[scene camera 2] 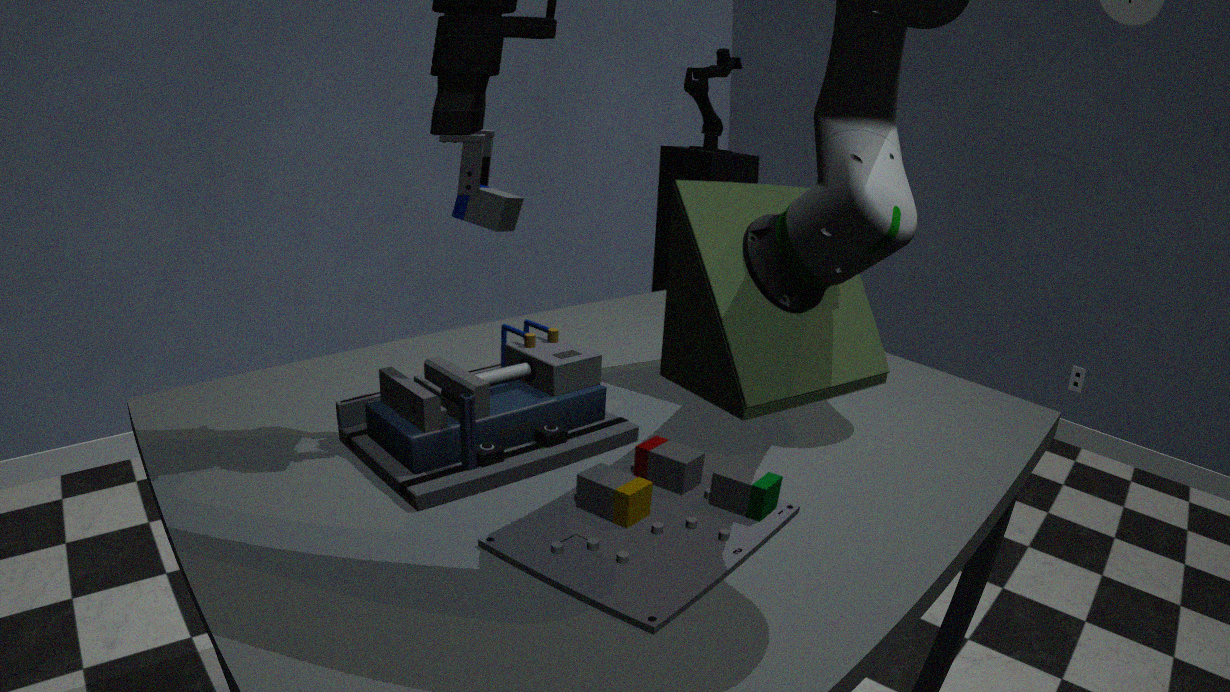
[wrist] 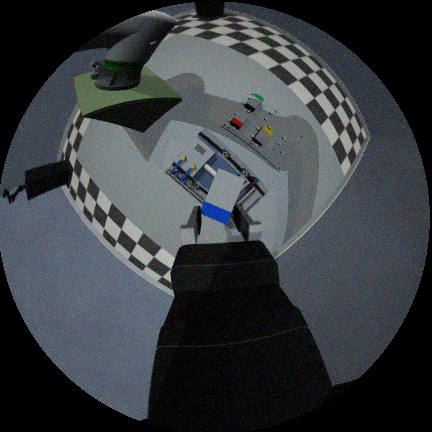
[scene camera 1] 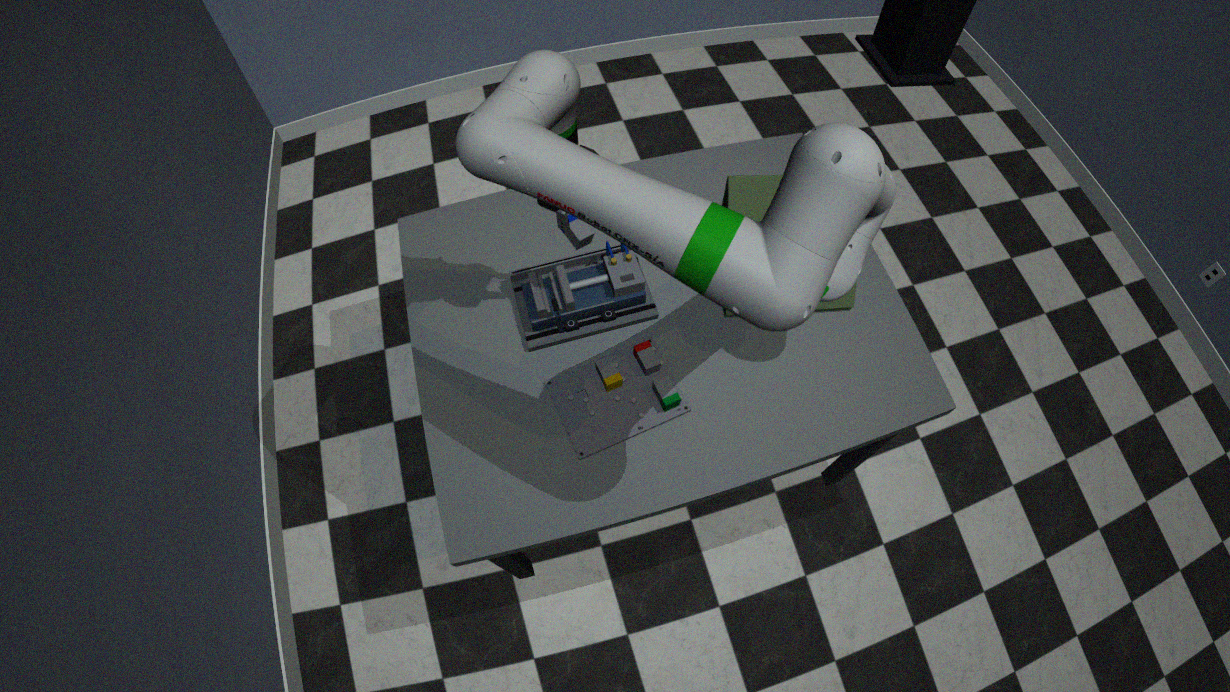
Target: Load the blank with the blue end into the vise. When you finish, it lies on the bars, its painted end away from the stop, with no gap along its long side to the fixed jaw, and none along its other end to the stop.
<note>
The pictures show: the gripper, a blue-ended blank, a green-ended blank, a red-ended blank, a yellow-ended blank and a vise screw block.
The gripper is seen too in the wrist view.
</note>
